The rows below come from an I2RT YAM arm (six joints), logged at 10 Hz.
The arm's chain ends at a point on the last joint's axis. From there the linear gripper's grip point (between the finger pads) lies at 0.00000 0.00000 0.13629 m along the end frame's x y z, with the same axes.
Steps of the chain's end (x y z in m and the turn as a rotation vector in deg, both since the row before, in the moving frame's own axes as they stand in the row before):
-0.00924 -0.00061 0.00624 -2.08 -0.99 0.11
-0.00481 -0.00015 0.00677 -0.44 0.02 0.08
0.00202 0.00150 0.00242 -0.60 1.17 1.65
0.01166 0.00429 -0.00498 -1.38 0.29 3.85
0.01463 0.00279 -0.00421 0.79 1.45 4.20
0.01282 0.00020 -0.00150 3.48 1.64 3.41
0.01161 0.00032 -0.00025 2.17 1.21 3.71
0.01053 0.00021 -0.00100 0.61 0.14 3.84
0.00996 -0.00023 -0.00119 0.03 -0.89 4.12
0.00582 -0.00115 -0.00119 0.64 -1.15 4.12
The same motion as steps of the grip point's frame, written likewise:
-0.01160 0.00433 0.00613 -2.08 -0.99 0.11
-0.00476 0.00090 0.00677 -0.44 0.02 0.08
0.00478 0.00297 0.00238 -0.60 1.17 1.65
0.01224 0.00759 -0.00502 -1.38 0.29 3.85
0.01814 0.00104 -0.00427 0.79 1.45 4.20
0.01696 -0.00795 -0.00181 3.48 1.64 3.41
0.01465 -0.00474 -0.00038 2.17 1.21 3.71
0.01091 -0.00123 -0.00101 0.61 0.14 3.84
0.00785 -0.00038 -0.00121 0.03 -0.89 4.12
0.00314 -0.00277 -0.00123 0.64 -1.15 4.12

